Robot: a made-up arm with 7 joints. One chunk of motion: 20 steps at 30 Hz.
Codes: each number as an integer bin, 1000 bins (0 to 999) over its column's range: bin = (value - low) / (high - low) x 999, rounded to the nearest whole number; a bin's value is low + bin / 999 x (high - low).
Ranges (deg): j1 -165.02..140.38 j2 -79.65..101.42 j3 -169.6..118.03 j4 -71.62..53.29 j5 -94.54..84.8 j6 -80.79..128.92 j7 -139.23..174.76
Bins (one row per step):
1: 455 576 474 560 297 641 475
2: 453 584 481 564 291 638 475
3: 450 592 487 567 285 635 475
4: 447 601 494 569 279 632 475
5: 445 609 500 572 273 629 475
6: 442 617 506 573 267 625 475
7: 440 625 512 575 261 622 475
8: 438 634 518 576 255 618 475
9: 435 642 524 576 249 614 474
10: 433 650 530 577 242 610 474
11: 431 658 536 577 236 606 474
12: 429 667 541 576 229 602 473
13: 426 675 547 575 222 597 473
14: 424 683 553 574 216 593 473
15: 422 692 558 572 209 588 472
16: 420 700 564 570 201 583 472
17: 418 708 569 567 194 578 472
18: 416 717 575 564 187 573 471
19: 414 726 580 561 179 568 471
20: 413 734 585 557 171 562 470
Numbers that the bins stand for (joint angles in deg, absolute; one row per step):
1: -25.92 24.75 -33.13 -1.60 -41.22 53.77 10.06
2: -26.54 26.20 -31.11 -1.10 -42.30 53.14 10.06
3: -27.45 27.65 -29.38 -0.73 -43.38 52.51 10.06
4: -28.37 29.28 -27.37 -0.48 -44.45 51.88 10.06
5: -28.98 30.73 -25.64 -0.10 -45.53 51.25 10.06
6: -29.90 32.18 -23.91 0.03 -46.61 50.41 10.06
7: -30.51 33.63 -22.19 0.28 -47.69 49.78 10.06
8: -31.12 35.26 -20.46 0.40 -48.76 48.94 10.06
9: -32.04 36.71 -18.73 0.40 -49.84 48.10 9.75
10: -32.65 38.16 -17.00 0.53 -51.10 47.26 9.75
11: -33.26 39.61 -15.28 0.53 -52.17 46.42 9.75
12: -33.87 41.24 -13.84 0.40 -53.43 45.58 9.44
13: -34.79 42.69 -12.11 0.28 -54.69 44.53 9.44
14: -35.40 44.14 -10.38 0.15 -55.76 43.69 9.44
15: -36.01 45.78 -8.94 -0.10 -57.02 42.64 9.12
16: -36.62 47.23 -7.21 -0.35 -58.46 41.59 9.12
17: -37.24 48.68 -5.77 -0.73 -59.71 40.54 9.12
18: -37.85 50.31 -4.05 -1.10 -60.97 39.49 8.81
19: -38.46 51.94 -2.61 -1.48 -62.41 38.44 8.81
20: -38.76 53.39 -1.17 -1.98 -63.84 37.18 8.49

